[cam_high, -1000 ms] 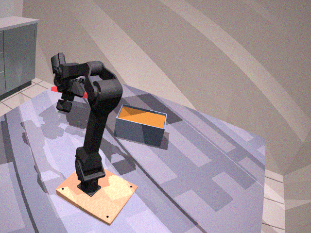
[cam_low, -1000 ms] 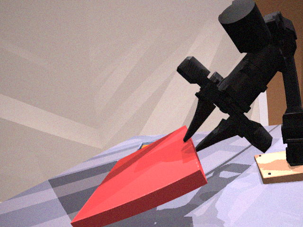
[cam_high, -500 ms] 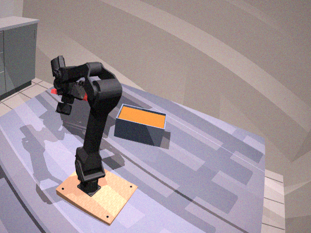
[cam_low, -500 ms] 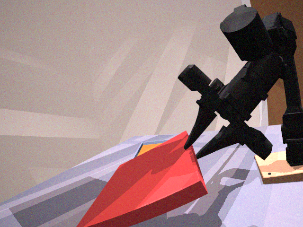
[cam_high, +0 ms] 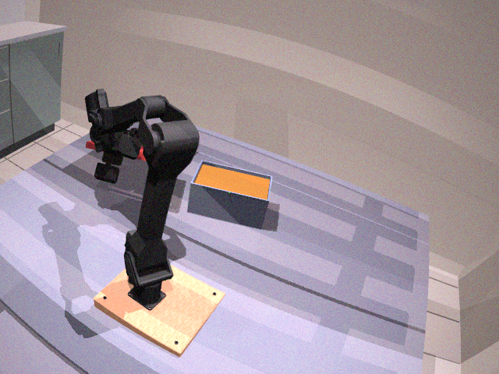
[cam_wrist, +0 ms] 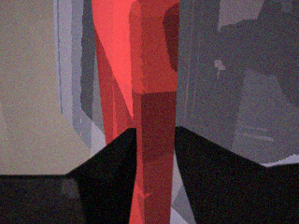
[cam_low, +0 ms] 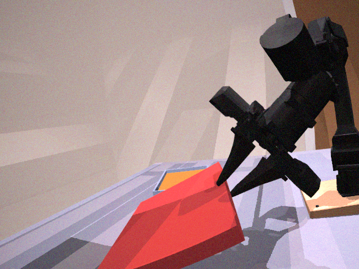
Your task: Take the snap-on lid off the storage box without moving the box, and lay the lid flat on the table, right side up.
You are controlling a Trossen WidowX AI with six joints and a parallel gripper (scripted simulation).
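My gripper tip is 70 mm short of the red lid, 30 mm above it and 20 mm to the right of it. The rest, counted from my gripper tip: grey-blue storage box (260 mm to the right, 180 mm ahead, 100 mm below).
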